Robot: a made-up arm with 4 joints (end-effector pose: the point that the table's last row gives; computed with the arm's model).
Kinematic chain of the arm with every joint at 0, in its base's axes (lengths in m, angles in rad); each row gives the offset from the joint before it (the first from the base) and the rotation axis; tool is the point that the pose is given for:
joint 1: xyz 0 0 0.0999 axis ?
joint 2: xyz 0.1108 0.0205 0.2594 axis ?
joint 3: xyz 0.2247 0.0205 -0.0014 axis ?
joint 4: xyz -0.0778 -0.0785 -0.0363 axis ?
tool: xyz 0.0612 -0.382 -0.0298
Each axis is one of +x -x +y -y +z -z.
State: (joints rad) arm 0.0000 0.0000 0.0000 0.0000
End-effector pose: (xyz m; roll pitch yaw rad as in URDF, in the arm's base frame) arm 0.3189 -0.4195 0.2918 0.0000 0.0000 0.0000
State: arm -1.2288 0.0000 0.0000 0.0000
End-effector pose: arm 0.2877 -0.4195 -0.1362 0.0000 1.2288 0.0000
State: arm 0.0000 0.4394 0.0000 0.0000
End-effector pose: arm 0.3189 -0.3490 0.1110 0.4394 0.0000 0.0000
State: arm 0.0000 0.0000 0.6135 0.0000
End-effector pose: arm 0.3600 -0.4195 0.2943 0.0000 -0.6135 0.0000
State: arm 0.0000 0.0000 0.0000 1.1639
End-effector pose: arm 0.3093 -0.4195 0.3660 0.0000 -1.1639 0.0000
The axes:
joint 1: -y
joint 2: +x
joint 3: -y
joint 4: -y

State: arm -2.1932 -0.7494 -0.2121 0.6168
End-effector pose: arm 0.2537 -0.3178 -0.4757 1.7512 1.1553 2.4149
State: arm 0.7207 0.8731 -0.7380 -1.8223
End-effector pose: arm 0.1846 -0.2740 0.1716 1.6420 0.9555 2.3248
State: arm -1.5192 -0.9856 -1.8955 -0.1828
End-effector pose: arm 0.6641 -0.1851 -0.1363 -3.0931 -0.4785 -2.1789
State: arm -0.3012 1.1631 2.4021 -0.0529
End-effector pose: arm 0.3394 -0.1884 -0.1413 1.6330 -0.4983 -2.3023
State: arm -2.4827 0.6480 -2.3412 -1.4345
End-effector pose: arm -0.1979 -0.4148 -0.1867 -0.5015 -0.1200 -0.3685
